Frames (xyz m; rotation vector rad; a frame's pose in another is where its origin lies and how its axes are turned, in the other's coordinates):
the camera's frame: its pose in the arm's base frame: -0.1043 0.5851 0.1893 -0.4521 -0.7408 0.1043
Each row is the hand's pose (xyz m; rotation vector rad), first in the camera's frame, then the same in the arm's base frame.
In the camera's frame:
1: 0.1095 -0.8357 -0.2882 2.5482 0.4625 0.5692
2: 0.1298 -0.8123 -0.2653 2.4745 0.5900 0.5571
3: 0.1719 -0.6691 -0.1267 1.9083 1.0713 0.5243
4: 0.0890 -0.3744 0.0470 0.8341 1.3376 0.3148
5: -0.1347 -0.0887 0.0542 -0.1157 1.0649 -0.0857
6: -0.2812 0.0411 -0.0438 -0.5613 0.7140 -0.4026
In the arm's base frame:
1: 0.1154 -0.2429 0.4334 1.7327 0.3889 1.2190
2: 0.1165 -0.2086 0.4509 1.6546 0.4675 1.1589
3: 0.0638 -0.0194 0.5050 1.1171 0.7107 0.8742
4: -0.0948 0.2876 0.4377 0.2173 0.7064 0.3406
5: -0.2459 0.4914 0.1782 -0.5064 0.2840 -0.2530
6: -0.2796 0.5364 -0.0334 -0.8040 -0.1274 -0.6319

